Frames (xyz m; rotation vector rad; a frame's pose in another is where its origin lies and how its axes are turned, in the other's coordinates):
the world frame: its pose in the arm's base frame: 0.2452 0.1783 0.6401 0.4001 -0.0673 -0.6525
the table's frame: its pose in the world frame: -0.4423 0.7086 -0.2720 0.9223 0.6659 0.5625
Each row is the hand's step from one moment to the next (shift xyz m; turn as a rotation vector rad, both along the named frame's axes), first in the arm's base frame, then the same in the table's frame.
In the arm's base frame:
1: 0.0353 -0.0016 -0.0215 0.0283 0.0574 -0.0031
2: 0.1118 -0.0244 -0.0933 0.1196 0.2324 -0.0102
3: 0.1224 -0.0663 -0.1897 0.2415 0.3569 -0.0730
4: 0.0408 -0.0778 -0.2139 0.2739 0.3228 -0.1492
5: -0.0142 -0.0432 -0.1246 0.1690 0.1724 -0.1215
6: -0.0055 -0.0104 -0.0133 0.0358 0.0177 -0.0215
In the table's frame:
1: 0.0350 -0.0214 0.0050 0.0387 0.0059 -0.0507
2: 0.1080 -0.0958 0.0309 0.1617 0.0261 -0.2040
3: 0.1134 -0.1975 0.0589 0.3068 -0.0165 -0.3109
4: 0.0319 -0.2233 0.0507 0.3345 -0.0970 -0.2832
5: -0.0183 -0.1298 0.0202 0.2022 -0.0931 -0.1532
6: -0.0070 -0.0148 0.0070 0.0391 -0.0185 -0.0136

